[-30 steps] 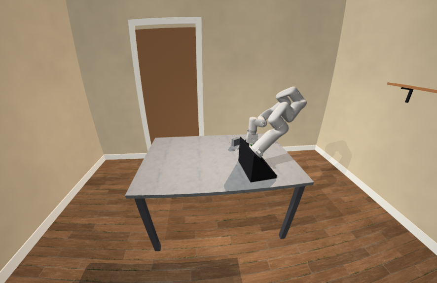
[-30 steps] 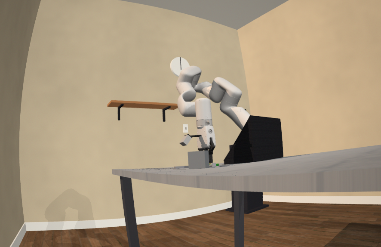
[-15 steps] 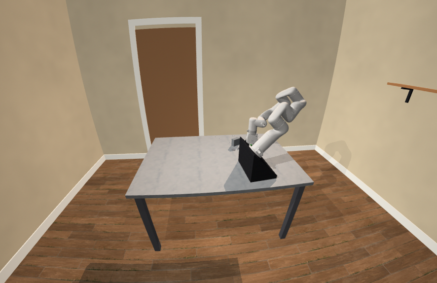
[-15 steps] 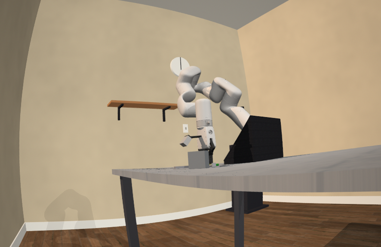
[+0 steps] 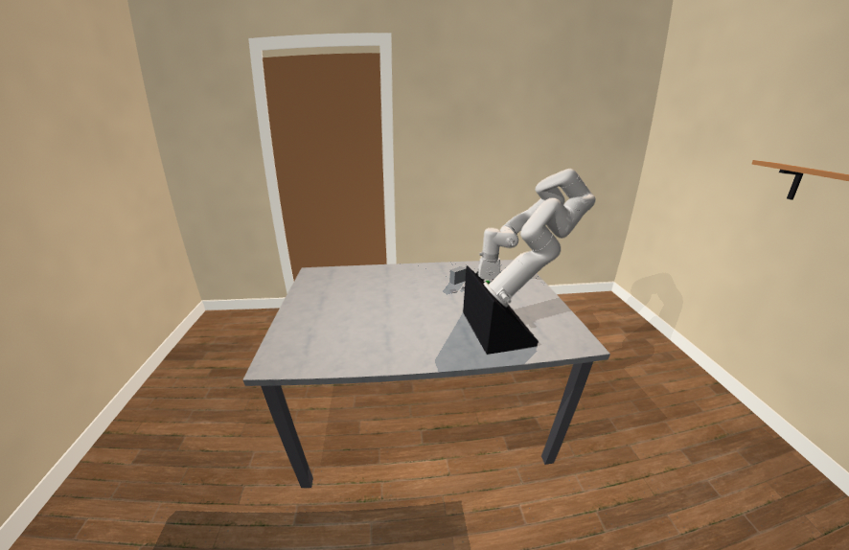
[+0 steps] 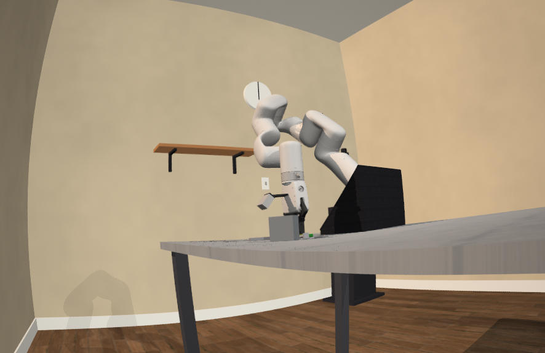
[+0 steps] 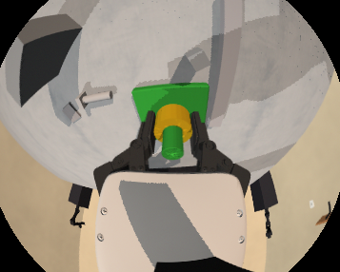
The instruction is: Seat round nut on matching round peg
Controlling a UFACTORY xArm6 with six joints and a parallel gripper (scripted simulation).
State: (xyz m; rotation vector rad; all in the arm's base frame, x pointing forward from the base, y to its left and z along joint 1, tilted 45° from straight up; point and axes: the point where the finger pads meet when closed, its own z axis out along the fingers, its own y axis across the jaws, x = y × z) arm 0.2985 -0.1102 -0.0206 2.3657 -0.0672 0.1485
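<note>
My hand is 1 cm above the peg. Round my hand: flat grey bar (6 cm ahead, 6 cm to the right, 3 cm below); then grey block (13 cm ahead, 12 cm to the left).
</note>
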